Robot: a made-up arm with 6 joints. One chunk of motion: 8 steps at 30 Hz.
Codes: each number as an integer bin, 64 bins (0 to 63) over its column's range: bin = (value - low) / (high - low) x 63, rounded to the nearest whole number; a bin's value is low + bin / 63 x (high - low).
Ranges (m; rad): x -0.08..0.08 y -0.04..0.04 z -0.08..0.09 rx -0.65..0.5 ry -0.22..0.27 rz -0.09..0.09
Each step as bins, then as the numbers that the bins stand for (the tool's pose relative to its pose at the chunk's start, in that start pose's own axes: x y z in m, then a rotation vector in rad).
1 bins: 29 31 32 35 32 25
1 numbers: -0.0063 -0.0006 0.0063 -0.0111 0.0289 -0.0186
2 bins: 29 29 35 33 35 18
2 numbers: -0.0063 -0.0032 0.0144 -0.0476 0.0522 -0.0386
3 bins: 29 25 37 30 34 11
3 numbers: -0.0063 -0.0083 0.0198 -0.1024 0.0444 -0.0586
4 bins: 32 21 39 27 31 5
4 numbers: 0.0013 -0.0133 0.0252 -0.1571 0.0211 -0.0757
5 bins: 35 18 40 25 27 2
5 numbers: 0.0089 -0.0171 0.0279 -0.1937 -0.0100 -0.0843
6 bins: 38 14 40 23 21 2
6 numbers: 0.0165 -0.0222 0.0279 -0.2302 -0.0567 -0.0843
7 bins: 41 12 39 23 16 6
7 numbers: 0.0241 -0.0248 0.0252 -0.2302 -0.0956 -0.0729
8 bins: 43 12 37 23 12 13
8 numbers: 0.0292 -0.0248 0.0198 -0.2302 -0.1267 -0.0529
